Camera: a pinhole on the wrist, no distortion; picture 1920 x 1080 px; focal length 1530.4 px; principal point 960.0 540.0 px. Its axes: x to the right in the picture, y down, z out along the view. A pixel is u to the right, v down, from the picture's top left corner.
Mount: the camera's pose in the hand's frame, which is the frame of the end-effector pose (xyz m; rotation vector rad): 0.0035 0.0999 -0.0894 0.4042 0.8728 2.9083
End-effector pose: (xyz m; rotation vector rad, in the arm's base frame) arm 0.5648 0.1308 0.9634 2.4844 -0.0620 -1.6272
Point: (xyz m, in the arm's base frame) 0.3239 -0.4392 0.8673
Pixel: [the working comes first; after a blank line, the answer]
In the camera's frame: 0.1019 -0.1315 0.5780

1229.9 191.8
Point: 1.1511 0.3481 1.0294
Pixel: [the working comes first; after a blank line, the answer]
In the camera's frame: -0.2934 -0.0497 -0.5024

behind the camera
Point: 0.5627 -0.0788 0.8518
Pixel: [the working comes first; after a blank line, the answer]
In the camera's frame: -0.0693 0.0147 0.2087

451.5 648.0
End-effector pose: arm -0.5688 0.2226 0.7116 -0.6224 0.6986 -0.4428
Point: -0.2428 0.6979 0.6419
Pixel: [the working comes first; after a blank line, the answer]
In the camera's frame: 0.1726 -0.0407 0.5472

1442.7 426.2
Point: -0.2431 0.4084 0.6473
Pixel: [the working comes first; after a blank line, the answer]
In the camera's frame: -0.0390 0.0815 0.3919

807.7 858.1
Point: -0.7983 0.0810 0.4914
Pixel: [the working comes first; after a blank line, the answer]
In the camera's frame: -0.0917 -0.0606 -0.2537

behind the camera
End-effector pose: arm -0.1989 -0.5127 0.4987 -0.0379 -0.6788 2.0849
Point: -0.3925 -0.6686 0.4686
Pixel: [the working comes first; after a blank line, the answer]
In the camera's frame: 0.0808 -0.0048 0.2145

1536.7 506.0
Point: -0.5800 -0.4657 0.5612
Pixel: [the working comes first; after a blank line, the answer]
In the camera's frame: -0.1863 0.0074 0.3304

97.2 574.2
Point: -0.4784 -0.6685 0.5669
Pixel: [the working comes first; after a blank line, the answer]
In the camera's frame: 0.0384 0.0389 0.3300

1138.3 720.4
